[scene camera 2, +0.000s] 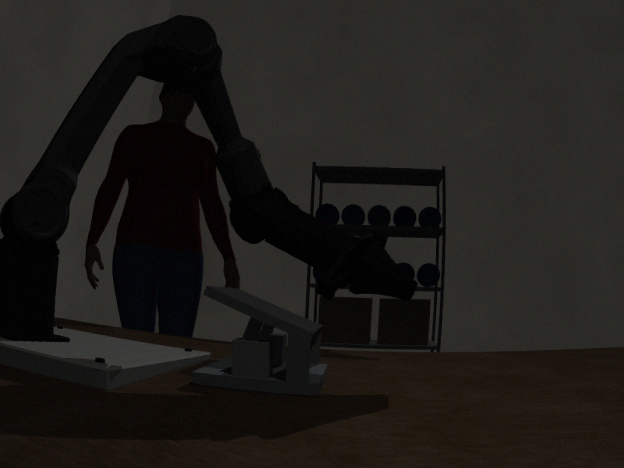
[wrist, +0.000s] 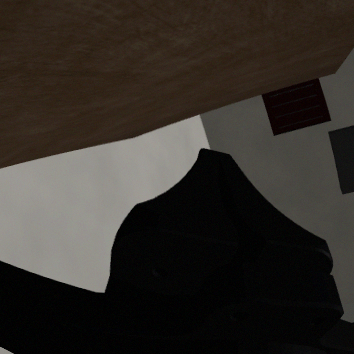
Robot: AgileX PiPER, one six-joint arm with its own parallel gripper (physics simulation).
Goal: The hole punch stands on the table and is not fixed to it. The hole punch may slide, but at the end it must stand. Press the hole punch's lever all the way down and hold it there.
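The grey hole punch (scene camera 2: 252, 357) stands upright on the table (scene camera 2: 453, 403) in the scene view. Its lever (scene camera 2: 262, 308) is up: it slopes from a raised free end at the left down to the upright post at the right. My gripper (scene camera 2: 412, 291) (wrist: 209, 169) is shut, its two dark fingers together with nothing between them. In the scene view it hangs in the air to the right of the hole punch, a little above the height of the lever's hinge end, apart from it. The hole punch does not show in the wrist view.
A white base plate (scene camera 2: 126, 352) under the arm's foot lies left of the hole punch. Behind the table stand a person in a red top (scene camera 2: 161, 191) and a shelf rack (scene camera 2: 378, 175). The wrist view shows the table's edge and a dark red panel (wrist: 297, 107) beyond it.
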